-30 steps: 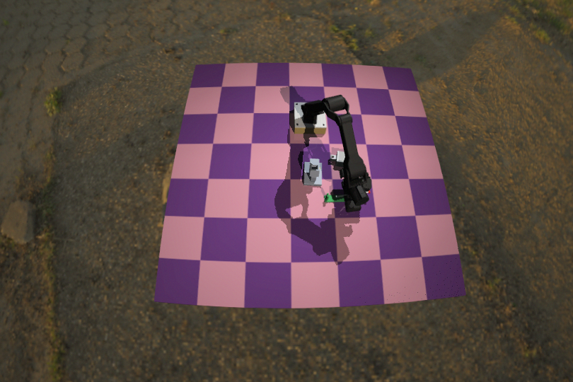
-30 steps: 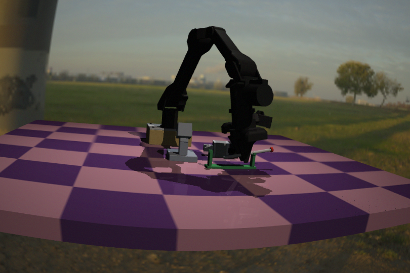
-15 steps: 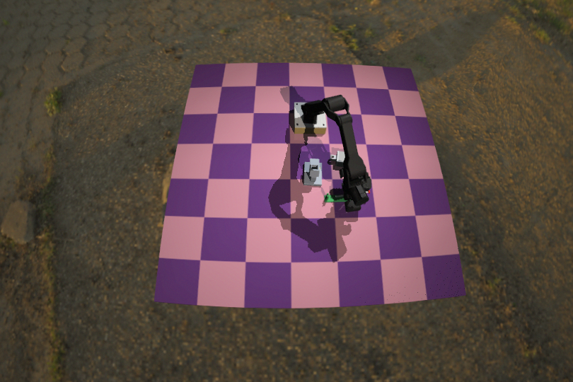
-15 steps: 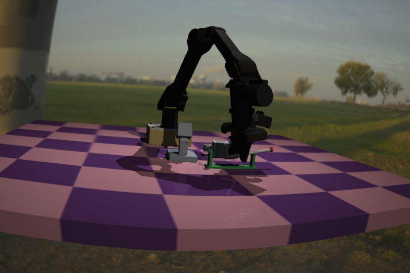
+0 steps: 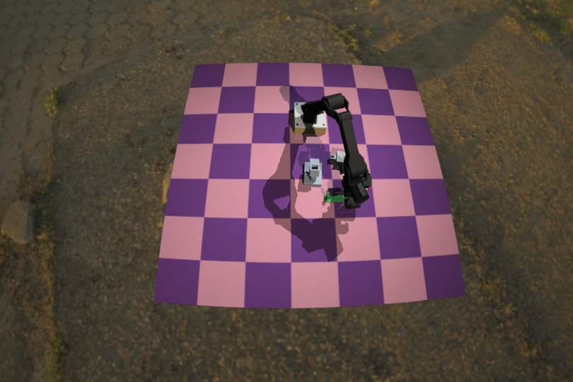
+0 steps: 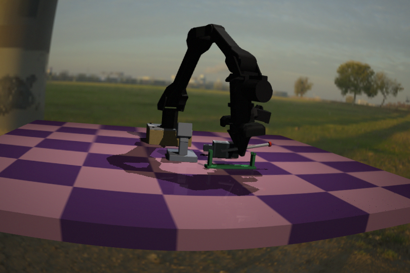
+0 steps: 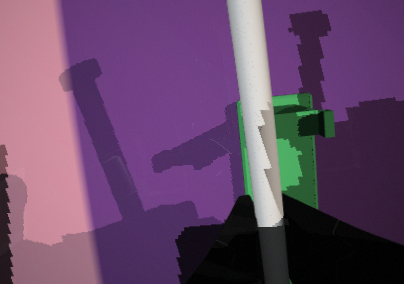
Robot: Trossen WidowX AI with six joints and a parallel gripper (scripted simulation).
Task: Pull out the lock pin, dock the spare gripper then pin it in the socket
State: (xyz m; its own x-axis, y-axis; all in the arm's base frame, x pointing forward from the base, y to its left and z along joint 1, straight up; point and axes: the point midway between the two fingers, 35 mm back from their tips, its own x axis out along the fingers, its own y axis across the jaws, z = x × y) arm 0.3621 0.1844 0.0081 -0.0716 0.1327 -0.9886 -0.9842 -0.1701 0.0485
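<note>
Right now the green rack is 3 cm to the right of my gripper tip, 2 cm ahead of it and 1 cm below it. The rest, counted from my gripper tip: spare gripper (17 cm behind, 3 cm to the right, 1 cm below); grey mount (16 cm to the right, 8 cm behind, 2 cm above).
</note>
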